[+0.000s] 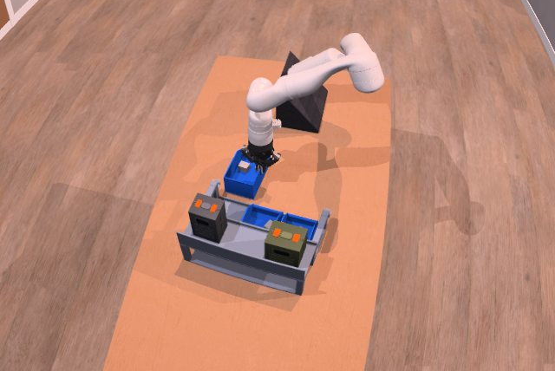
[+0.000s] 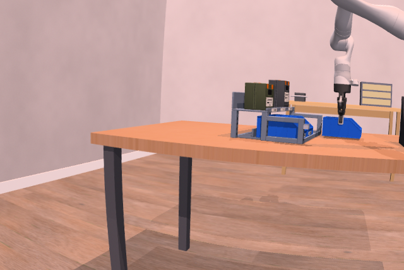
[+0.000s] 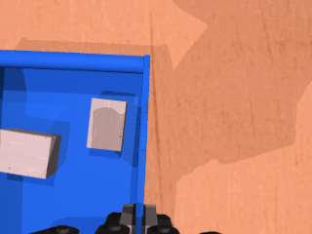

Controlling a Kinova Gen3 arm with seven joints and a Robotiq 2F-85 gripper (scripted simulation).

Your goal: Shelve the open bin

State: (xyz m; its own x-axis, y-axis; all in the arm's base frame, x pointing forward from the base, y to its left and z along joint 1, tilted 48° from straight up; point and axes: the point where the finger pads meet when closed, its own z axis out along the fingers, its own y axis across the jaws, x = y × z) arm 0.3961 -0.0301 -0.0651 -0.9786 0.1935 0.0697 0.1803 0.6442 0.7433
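Now: the grey block 40 mm behind my hand, 60 mm to the right of it and 60 mm below it. Round my hand: grey shelf: 240 mm ahead, 20 mm to the left, 10 mm below; dark grey box: 280 mm ahead, 110 mm to the right, 80 mm above; olive box: 330 mm ahead, 120 mm to the left, 70 mm above.
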